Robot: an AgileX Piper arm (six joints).
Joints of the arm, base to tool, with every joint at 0 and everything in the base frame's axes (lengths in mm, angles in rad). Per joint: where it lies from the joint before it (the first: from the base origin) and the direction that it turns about. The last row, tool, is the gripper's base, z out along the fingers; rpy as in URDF.
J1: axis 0 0 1 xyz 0 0 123
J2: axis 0 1 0 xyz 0 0 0
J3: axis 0 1 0 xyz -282.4 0 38.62
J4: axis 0.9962 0 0.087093 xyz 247.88 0 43.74
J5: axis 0 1 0 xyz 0 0 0
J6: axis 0.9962 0 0.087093 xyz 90.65 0 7.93
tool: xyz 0 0 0 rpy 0 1.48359 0
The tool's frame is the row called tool.
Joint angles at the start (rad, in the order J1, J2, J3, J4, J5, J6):
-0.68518, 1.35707, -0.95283, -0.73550, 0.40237, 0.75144
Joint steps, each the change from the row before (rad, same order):
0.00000, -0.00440, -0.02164, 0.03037, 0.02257, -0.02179
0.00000, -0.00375, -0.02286, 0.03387, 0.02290, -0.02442
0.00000, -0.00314, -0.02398, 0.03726, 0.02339, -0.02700
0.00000, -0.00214, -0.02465, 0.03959, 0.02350, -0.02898
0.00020, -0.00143, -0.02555, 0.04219, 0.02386, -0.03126
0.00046, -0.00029, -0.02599, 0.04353, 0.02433, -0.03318
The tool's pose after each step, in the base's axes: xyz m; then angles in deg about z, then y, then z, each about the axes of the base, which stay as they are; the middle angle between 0 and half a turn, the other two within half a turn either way. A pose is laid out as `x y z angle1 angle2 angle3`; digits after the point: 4 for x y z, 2 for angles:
0.2125 -0.2051 0.3050 -6.85 124.20 -58.11
0.2125 -0.2053 0.3115 -6.17 124.25 -58.27
0.2126 -0.2053 0.3179 -5.39 124.40 -58.28
0.2129 -0.2052 0.3242 -4.54 124.65 -58.12
0.2134 -0.2049 0.3305 -3.61 124.99 -57.75
0.2142 -0.2044 0.3365 -2.67 125.43 -57.21

